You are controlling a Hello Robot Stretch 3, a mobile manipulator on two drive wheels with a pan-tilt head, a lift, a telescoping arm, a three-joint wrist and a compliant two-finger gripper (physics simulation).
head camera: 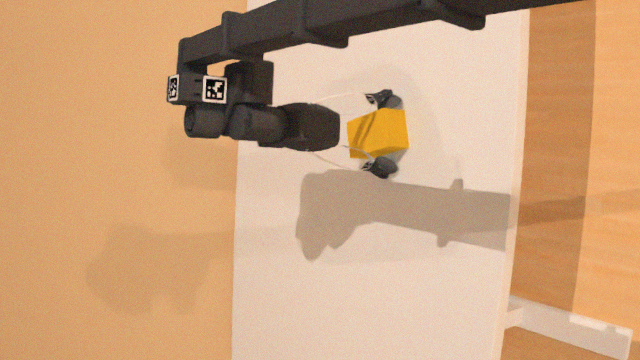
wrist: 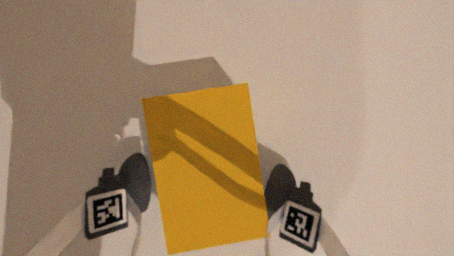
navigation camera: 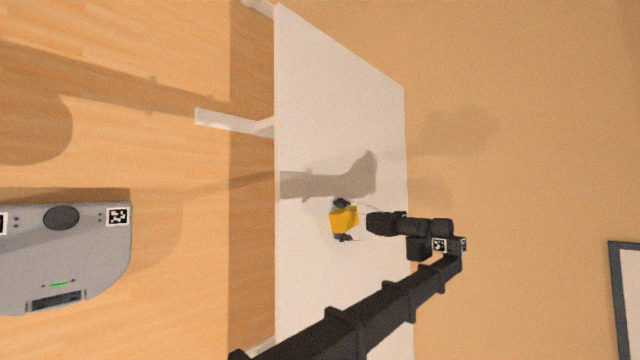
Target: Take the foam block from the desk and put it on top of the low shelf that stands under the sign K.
I see my gripper (head camera: 394, 134), a yellow foam block (head camera: 384, 131) and a white desk (head camera: 323, 255).
The yellow foam block shows as well in the wrist view (wrist: 203, 145). My gripper shows as well in the wrist view (wrist: 209, 177) and in the navigation camera view (navigation camera: 335, 219). The white desk shows as well in the navigation camera view (navigation camera: 338, 126).
